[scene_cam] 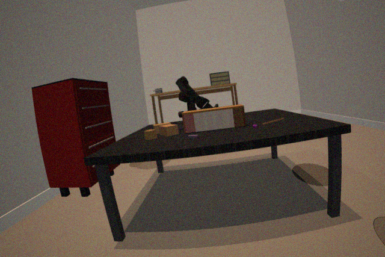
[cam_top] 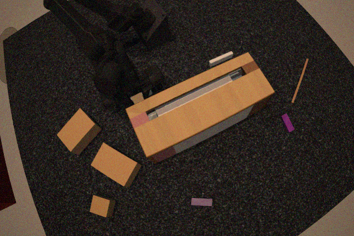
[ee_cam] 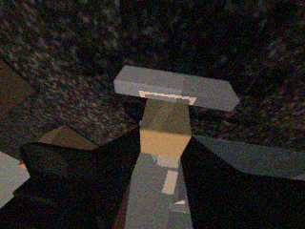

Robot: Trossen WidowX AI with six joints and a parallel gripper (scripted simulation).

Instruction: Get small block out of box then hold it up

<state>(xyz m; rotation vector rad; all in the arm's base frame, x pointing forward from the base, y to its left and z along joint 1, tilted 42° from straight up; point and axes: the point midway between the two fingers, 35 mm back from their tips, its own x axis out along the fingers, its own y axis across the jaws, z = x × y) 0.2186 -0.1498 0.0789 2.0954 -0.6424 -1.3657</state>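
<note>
Now: the tan block 2 cm behind my gripper tip and 1 cm above it. From my gripper tip the other things lie so: thin orange stick (50 cm to the left, 22 cm ahead, 2 cm below); box (14 cm to the left, 8 cm ahead, 3 cm above).
</note>
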